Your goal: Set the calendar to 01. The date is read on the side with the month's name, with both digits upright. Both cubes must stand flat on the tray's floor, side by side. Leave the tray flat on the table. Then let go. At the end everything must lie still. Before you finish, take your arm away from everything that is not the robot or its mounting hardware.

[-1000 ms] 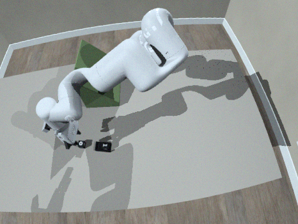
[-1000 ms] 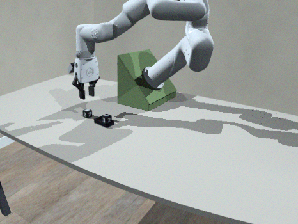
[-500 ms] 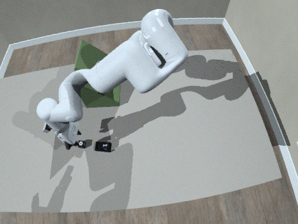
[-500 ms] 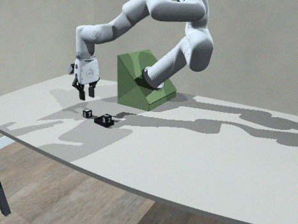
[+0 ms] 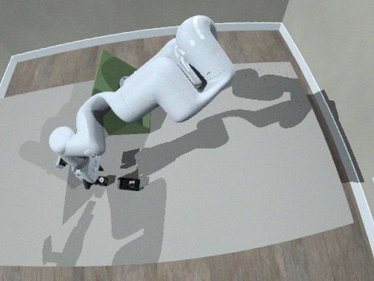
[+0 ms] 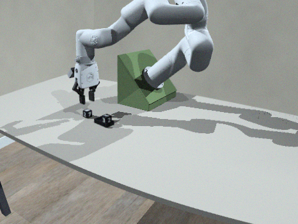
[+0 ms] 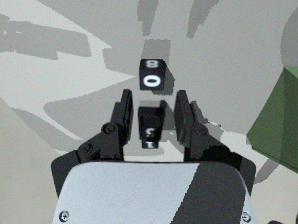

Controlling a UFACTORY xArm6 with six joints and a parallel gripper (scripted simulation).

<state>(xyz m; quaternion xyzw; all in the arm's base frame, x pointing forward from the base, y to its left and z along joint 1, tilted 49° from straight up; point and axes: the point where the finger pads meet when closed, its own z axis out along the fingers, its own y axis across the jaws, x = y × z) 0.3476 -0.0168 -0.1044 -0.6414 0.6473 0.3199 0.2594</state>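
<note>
Right now the black cube is 70 mm below my hand. The rest, counted from my hand: black tray 10 mm ahead, 110 mm to the left, 80 mm below.
</note>
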